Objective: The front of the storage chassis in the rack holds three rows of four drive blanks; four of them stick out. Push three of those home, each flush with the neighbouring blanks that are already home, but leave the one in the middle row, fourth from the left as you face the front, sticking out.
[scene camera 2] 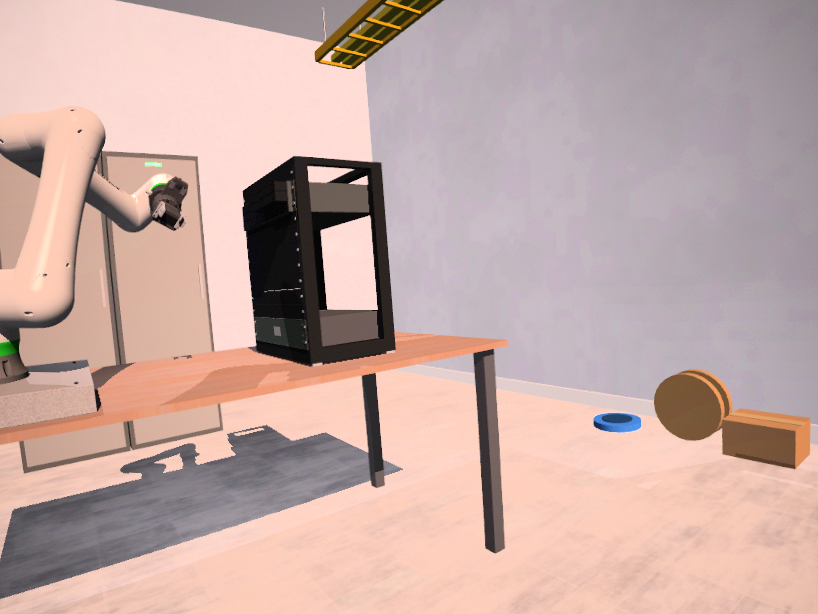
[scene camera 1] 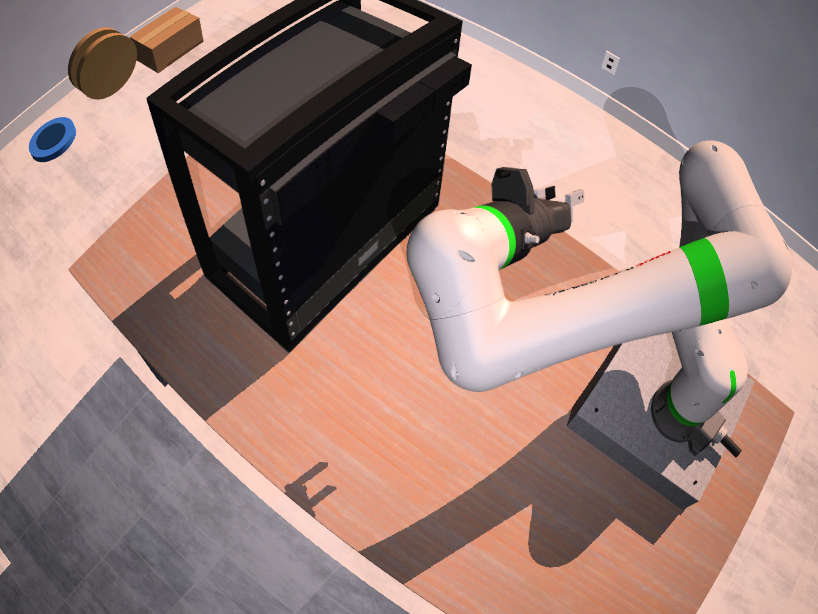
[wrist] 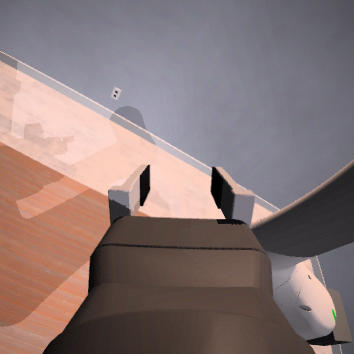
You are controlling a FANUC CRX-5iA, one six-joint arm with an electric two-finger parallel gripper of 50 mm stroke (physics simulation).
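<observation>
You can see the gripper in the pictures, and scene camera 2 and the wrist view both show it. There's a black rack in the pictures as well.
</observation>
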